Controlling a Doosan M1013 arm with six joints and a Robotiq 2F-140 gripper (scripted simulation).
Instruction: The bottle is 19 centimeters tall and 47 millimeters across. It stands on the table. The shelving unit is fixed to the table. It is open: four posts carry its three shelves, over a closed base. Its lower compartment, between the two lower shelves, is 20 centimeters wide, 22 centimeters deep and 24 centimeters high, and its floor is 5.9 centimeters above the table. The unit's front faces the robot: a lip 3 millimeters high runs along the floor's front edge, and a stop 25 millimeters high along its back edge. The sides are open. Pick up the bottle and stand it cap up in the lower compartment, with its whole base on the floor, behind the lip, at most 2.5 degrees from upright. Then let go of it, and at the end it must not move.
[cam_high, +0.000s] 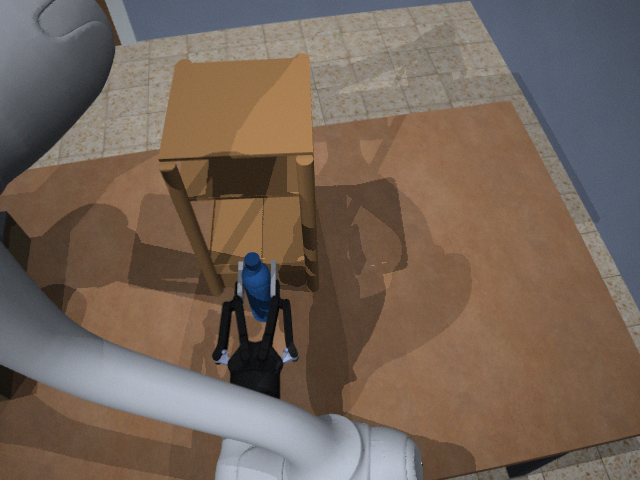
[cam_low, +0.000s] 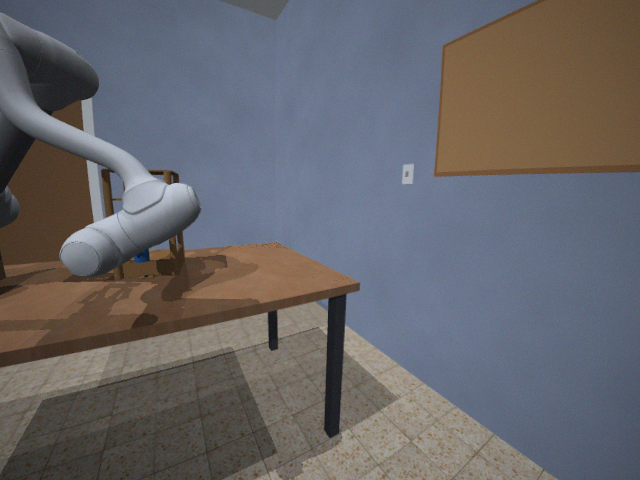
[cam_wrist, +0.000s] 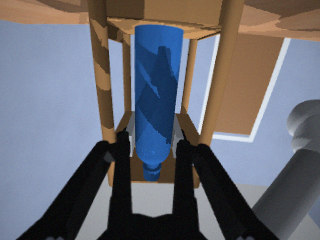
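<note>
Now: hand 200 mm to the right of the wooden shelving unit. The rest, counted from my hand: blue bottle 10 mm above.
</note>
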